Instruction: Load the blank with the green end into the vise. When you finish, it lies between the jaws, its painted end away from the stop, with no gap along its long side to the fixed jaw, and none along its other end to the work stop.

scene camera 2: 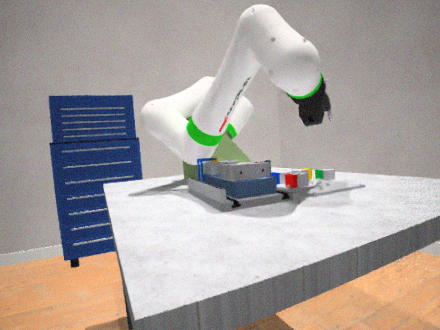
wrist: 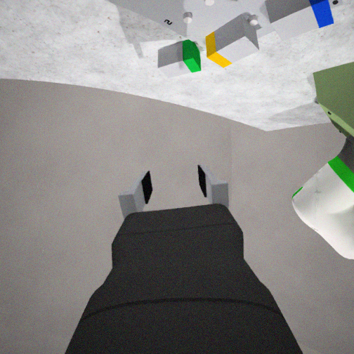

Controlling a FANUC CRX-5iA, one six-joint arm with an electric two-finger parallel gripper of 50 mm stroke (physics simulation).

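Note:
The blank with the green end point(scene camera 2: 328, 174) point(wrist: 171, 59) lies at the far right of the other blanks in the scene view. In the wrist view its green end points right, toward the yellow-ended blank. The vise point(scene camera 2: 250, 186) stands on the table, with grey jaws point(scene camera 2: 245, 171) on a blue body; no blank can be made out between them, and the gap is mostly hidden. My gripper point(scene camera 2: 329, 116) point(wrist: 174, 177) is open and empty, high above the table and well apart from the blanks. The work stop cannot be told clearly.
A yellow-ended blank point(scene camera 2: 309, 174) point(wrist: 235, 44), a blue-ended blank point(scene camera 2: 275, 178) point(wrist: 295, 21) and a red-ended blank point(scene camera 2: 291, 180) lie near a light plate with pegs point(scene camera 2: 345, 188) point(wrist: 155, 12). A green arm pedestal point(scene camera 2: 231, 151) point(wrist: 337, 95) stands behind the vise.

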